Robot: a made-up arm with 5 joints.
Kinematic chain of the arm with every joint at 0, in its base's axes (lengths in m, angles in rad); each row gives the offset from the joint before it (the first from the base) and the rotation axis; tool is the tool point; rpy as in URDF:
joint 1: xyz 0.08 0 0.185 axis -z
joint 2: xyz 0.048 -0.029 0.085 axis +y
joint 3: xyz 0.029 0 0.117 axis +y
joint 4: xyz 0.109 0 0.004 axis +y
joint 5: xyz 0.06 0.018 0 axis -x
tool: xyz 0 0 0 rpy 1.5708 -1.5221 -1.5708
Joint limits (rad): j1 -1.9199..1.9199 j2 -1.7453..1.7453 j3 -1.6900..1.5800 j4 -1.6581..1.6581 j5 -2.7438..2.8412
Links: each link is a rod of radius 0.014 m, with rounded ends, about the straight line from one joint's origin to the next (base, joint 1, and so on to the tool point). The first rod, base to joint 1, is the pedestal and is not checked.
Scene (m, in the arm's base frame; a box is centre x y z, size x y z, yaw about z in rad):
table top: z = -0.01
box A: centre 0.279 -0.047 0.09 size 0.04 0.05 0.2 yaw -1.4
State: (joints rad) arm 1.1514 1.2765 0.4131 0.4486 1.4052
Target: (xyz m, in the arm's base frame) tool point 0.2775 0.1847 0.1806
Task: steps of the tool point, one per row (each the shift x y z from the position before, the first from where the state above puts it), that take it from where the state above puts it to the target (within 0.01 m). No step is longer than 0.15 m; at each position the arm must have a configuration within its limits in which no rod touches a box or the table.
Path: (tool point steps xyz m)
1: 0.0753 -0.0354 0.0148
2: 0.0886 0.0049 0.0463
3: 0.0701 0.0511 0.0717
4: 0.0231 0.0800 0.0846
5: -0.0016 0.0827 -0.0547
6: -0.0370 0.0731 -0.0527
7: -0.0627 0.0489 -0.0463

